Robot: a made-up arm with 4 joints.
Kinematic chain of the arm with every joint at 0, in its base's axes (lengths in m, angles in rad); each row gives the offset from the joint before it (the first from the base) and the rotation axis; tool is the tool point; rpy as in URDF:
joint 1: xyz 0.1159 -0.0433 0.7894 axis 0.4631 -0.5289 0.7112
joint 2: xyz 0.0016 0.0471 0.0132 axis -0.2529 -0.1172 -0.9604
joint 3: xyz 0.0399 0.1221 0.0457 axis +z
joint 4: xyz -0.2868 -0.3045 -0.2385 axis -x
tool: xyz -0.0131 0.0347 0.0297 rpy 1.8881 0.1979 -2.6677
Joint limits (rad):
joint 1: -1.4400..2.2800
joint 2: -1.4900..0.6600
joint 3: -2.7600..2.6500
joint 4: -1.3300..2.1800
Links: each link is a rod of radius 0.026 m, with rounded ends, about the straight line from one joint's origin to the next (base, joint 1, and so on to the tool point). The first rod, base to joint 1, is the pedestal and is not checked.
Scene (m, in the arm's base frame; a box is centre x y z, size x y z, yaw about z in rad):
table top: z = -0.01
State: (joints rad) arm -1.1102 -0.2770 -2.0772 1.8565
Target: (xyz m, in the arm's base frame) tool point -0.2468 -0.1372 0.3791
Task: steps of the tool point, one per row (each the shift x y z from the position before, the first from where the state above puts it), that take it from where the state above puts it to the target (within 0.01 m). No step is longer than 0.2 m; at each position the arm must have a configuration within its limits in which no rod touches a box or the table.
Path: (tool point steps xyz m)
1: -0.0927 0.0714 0.1056
2: -0.1247 0.0116 0.0903
3: -0.1323 -0.0490 0.0581
4: -0.1138 -0.0997 0.0161
5: -0.0724 -0.1318 -0.0275
6: -0.0157 -0.1401 -0.0641
7: 0.0465 -0.1233 -0.0862
8: 0.1029 -0.0850 -0.0895

